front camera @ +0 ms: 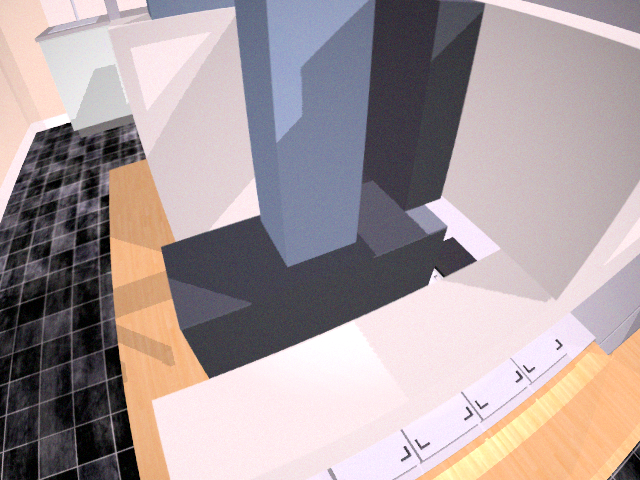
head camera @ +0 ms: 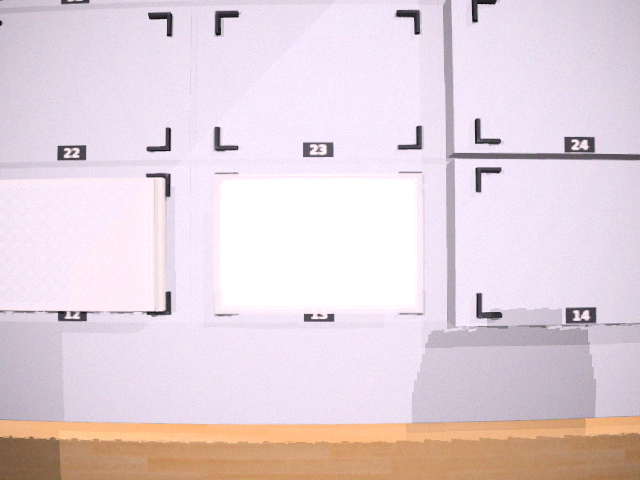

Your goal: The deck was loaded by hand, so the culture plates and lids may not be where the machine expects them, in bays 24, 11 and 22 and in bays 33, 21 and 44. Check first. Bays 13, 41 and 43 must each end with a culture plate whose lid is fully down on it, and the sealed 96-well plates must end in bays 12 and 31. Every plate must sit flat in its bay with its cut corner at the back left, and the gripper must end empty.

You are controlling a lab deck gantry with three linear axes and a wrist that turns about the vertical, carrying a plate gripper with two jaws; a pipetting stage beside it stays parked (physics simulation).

Labels:
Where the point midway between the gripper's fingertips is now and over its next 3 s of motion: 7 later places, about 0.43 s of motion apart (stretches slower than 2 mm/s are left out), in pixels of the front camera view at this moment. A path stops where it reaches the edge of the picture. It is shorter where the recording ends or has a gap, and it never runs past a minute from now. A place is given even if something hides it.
My gripper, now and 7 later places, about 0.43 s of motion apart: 312,378; 313,321; 298,275; 298,277; 298,286; 299,295; 300,305; 300,313

